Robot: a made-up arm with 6 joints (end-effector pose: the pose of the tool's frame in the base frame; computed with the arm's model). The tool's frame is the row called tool. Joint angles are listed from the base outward.
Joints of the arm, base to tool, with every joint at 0 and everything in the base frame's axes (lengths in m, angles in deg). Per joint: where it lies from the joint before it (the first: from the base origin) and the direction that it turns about. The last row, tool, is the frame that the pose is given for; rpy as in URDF.
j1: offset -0.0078 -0.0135 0.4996 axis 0 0 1
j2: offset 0.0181 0.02 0.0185 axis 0.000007 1 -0.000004
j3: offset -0.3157 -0.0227 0.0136 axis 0.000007 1 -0.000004
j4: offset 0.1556 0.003 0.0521 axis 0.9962 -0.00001 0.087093
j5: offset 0.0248 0.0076 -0.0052 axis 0.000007 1 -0.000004
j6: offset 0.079 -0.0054 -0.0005 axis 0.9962 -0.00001 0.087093
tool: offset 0.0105 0.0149 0.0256 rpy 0 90 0
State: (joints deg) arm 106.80 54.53 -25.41 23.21 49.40 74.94
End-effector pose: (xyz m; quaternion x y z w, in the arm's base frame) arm -0.0368 0.0452 0.6512 0.1684 -0.9534 -0.1306 0.2138
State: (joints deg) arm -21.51 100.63 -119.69 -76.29 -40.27 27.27
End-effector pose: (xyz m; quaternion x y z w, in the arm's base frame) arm 0.2849 -0.0565 0.9696 -0.3629 0.3970 -0.3479 0.7679
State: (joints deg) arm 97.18 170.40 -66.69 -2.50 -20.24 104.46
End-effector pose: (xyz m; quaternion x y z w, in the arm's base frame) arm -0.0284 0.3414 0.2815 -0.0378 -0.9920 -0.0993 0.0675
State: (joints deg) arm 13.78 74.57 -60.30 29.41 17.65 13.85
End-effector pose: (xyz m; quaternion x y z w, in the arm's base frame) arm 0.2069 0.0572 0.8108 0.1529 0.8429 0.3143 0.4091
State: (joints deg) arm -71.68 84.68 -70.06 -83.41 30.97 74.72
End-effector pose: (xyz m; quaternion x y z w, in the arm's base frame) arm 0.0370 -0.2896 0.8389 0.5639 0.5689 -0.5169 0.3020
